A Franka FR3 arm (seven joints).
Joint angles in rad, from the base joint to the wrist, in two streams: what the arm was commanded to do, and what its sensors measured. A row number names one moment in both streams.
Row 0, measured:
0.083, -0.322, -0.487, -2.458, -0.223, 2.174, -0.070
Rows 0 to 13, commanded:
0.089, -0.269, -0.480, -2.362, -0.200, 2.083, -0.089
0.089, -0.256, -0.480, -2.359, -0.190, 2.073, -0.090
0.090, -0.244, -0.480, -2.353, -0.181, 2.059, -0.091
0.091, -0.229, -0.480, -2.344, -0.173, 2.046, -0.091
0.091, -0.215, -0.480, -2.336, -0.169, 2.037, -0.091
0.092, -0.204, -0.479, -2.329, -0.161, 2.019, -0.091
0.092, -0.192, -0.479, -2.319, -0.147, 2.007, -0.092
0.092, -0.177, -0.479, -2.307, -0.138, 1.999, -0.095
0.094, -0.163, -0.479, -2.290, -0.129, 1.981, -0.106
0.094, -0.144, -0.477, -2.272, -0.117, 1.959, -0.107
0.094, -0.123, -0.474, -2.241, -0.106, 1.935, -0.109
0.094, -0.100, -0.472, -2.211, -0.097, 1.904, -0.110
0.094, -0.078, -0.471, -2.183, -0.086, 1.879, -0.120
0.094, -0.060, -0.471, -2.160, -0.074, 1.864, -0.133
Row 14, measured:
0.088, -0.132, -0.474, -2.276, -0.126, 1.955, -0.090
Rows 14 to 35, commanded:
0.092, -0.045, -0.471, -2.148, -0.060, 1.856, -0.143
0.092, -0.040, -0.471, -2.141, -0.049, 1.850, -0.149
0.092, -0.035, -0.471, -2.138, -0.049, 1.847, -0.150
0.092, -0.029, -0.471, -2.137, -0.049, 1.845, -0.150
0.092, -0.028, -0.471, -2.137, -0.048, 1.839, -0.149
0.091, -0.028, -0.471, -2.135, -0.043, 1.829, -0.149
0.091, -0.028, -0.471, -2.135, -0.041, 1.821, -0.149
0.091, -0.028, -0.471, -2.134, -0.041, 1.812, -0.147
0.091, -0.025, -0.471, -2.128, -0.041, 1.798, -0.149
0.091, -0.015, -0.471, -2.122, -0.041, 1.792, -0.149
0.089, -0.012, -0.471, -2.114, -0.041, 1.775, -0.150
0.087, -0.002, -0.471, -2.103, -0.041, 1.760, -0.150
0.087, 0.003, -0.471, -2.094, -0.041, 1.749, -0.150
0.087, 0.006, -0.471, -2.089, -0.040, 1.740, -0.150
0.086, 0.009, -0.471, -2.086, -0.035, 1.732, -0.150
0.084, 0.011, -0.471, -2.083, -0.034, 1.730, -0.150
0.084, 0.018, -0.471, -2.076, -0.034, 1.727, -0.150
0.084, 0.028, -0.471, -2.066, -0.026, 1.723, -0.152
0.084, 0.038, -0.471, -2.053, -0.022, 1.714, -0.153
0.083, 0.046, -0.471, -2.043, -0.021, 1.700, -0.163
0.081, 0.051, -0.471, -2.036, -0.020, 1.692, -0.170
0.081, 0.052, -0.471, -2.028, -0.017, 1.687, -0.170
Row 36, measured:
0.087, 0.023, -0.471, -2.097, -0.051, 1.752, -0.136
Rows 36 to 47, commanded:
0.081, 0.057, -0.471, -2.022, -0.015, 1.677, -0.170
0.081, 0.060, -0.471, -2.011, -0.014, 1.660, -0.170
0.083, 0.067, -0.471, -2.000, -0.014, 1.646, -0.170
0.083, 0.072, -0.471, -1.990, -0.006, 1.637, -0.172
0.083, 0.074, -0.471, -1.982, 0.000, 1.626, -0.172
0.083, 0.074, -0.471, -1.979, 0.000, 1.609, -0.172
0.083, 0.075, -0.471, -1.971, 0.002, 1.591, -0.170
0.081, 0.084, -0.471, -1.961, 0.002, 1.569, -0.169
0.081, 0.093, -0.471, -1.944, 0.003, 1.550, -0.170
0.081, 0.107, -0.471, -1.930, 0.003, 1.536, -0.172
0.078, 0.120, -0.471, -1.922, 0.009, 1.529, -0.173
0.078, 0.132, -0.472, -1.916, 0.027, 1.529, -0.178
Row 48, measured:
0.087, 0.079, -0.471, -1.987, -0.020, 1.591, -0.151
